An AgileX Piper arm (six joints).
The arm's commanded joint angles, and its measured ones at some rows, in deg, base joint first. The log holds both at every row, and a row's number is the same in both.
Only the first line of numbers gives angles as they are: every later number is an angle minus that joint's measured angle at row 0.
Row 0, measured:
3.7 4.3 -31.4 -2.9 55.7 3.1
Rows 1 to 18, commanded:
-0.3 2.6 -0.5 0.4 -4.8 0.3
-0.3 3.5 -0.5 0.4 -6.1 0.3
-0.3 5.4 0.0 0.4 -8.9 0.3
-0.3 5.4 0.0 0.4 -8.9 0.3
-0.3 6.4 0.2 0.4 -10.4 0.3
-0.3 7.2 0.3 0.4 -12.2 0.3
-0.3 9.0 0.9 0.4 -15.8 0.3
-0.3 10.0 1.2 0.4 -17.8 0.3
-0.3 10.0 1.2 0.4 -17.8 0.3
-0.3 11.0 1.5 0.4 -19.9 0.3
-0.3 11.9 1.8 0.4 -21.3 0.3
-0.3 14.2 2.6 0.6 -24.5 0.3
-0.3 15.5 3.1 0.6 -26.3 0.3
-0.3 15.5 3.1 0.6 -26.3 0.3
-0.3 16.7 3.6 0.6 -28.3 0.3
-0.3 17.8 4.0 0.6 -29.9 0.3
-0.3 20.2 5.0 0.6 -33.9 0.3
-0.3 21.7 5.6 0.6 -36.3 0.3
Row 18, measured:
0.0 18.8 4.3 0.6 -29.6 0.0
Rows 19 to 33, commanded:
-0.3 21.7 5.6 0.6 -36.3 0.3
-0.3 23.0 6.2 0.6 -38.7 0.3
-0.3 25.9 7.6 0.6 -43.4 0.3
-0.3 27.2 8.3 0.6 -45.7 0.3
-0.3 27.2 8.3 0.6 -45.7 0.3
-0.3 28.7 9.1 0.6 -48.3 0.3
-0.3 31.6 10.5 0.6 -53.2 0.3
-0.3 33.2 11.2 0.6 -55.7 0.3
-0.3 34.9 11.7 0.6 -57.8 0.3
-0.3 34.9 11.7 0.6 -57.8 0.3
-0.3 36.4 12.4 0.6 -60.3 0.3
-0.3 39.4 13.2 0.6 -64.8 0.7
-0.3 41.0 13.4 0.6 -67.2 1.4
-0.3 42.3 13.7 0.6 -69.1 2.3
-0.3 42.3 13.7 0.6 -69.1 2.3
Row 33, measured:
0.0 39.1 13.1 0.7 -62.2 0.4
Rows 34 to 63, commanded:
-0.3 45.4 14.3 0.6 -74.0 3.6
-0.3 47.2 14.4 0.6 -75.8 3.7
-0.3 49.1 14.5 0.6 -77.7 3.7
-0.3 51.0 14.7 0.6 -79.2 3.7
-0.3 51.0 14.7 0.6 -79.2 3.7
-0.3 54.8 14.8 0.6 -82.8 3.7
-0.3 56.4 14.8 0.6 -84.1 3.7
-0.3 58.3 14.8 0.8 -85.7 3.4
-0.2 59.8 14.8 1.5 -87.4 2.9
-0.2 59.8 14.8 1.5 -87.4 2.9
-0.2 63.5 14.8 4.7 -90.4 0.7
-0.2 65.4 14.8 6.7 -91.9 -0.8
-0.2 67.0 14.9 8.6 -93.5 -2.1
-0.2 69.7 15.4 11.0 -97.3 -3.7
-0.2 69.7 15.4 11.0 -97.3 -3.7
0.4 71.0 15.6 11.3 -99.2 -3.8
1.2 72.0 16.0 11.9 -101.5 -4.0
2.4 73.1 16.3 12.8 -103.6 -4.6
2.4 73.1 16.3 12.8 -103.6 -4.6
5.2 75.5 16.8 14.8 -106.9 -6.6
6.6 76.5 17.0 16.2 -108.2 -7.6
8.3 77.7 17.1 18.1 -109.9 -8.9
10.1 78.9 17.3 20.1 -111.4 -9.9
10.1 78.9 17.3 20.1 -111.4 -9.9
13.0 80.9 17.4 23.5 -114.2 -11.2
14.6 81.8 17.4 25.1 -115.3 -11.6
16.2 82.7 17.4 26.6 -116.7 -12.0
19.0 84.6 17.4 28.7 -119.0 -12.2
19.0 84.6 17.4 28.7 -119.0 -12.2
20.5 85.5 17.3 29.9 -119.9 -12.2
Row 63, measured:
17.2 83.7 17.4 26.6 -116.0 -10.9
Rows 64 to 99, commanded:
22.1 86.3 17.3 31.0 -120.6 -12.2
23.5 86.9 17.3 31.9 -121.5 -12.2
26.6 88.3 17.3 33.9 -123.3 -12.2
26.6 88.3 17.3 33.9 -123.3 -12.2
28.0 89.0 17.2 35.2 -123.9 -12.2
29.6 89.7 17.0 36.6 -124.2 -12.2
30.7 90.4 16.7 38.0 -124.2 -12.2
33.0 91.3 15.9 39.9 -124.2 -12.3
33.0 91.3 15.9 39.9 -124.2 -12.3
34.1 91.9 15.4 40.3 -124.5 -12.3
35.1 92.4 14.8 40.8 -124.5 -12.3
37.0 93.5 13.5 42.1 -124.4 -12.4
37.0 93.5 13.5 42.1 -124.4 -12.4
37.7 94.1 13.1 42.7 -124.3 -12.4
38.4 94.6 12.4 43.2 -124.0 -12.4
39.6 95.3 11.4 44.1 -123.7 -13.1
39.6 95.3 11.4 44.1 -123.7 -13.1
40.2 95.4 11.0 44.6 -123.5 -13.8
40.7 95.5 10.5 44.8 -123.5 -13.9
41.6 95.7 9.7 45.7 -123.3 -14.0
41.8 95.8 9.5 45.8 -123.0 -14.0
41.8 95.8 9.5 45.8 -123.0 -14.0
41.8 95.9 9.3 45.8 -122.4 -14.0
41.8 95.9 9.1 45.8 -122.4 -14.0
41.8 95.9 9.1 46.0 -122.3 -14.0
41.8 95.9 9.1 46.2 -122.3 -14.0
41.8 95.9 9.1 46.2 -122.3 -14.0
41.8 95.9 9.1 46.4 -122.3 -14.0
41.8 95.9 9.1 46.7 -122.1 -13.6
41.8 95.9 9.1 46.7 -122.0 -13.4
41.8 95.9 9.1 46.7 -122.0 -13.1
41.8 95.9 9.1 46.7 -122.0 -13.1
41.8 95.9 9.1 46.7 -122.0 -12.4
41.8 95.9 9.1 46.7 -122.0 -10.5
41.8 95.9 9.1 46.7 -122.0 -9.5
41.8 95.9 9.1 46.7 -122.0 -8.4
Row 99, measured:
41.5 96.2 9.7 46.7 -122.1 -11.2
